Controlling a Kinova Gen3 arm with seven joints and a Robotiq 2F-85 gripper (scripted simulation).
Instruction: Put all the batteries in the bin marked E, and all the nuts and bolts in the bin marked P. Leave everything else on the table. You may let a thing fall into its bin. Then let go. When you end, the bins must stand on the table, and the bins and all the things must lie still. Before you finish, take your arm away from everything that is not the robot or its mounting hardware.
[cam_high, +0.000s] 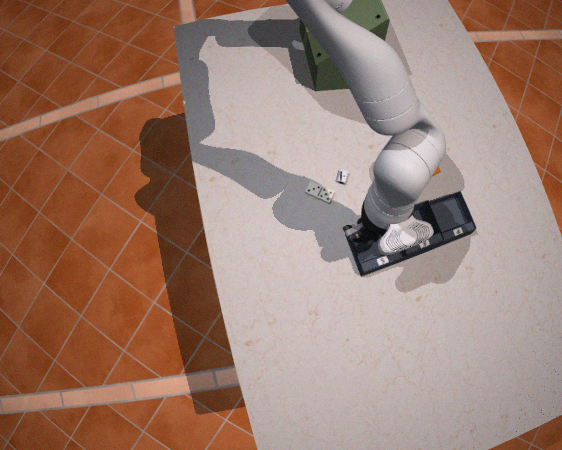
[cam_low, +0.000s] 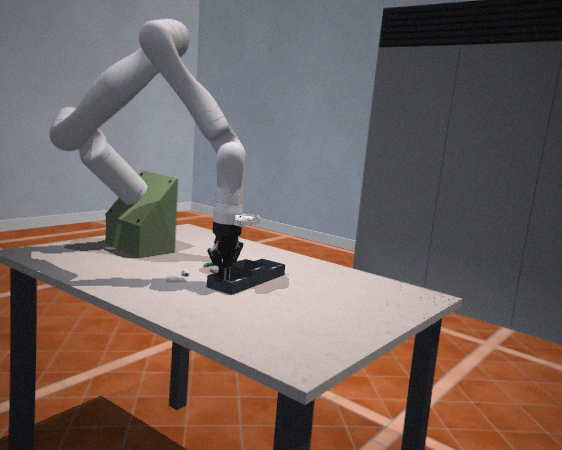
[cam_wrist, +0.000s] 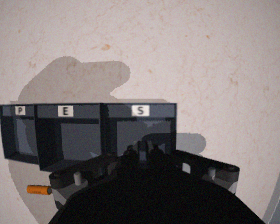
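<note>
Now: hand 90 mm to the right of the bin tray and 10 mm above it. The rest, counted from my hand: metal nut (130 mm behind, 30 mm to the right, 30 mm below); then bolt (110 mm behind, 50 mm to the left, 30 mm below); then cream domino (100 mm behind, 80 mm to the right, 30 mm below).
</note>
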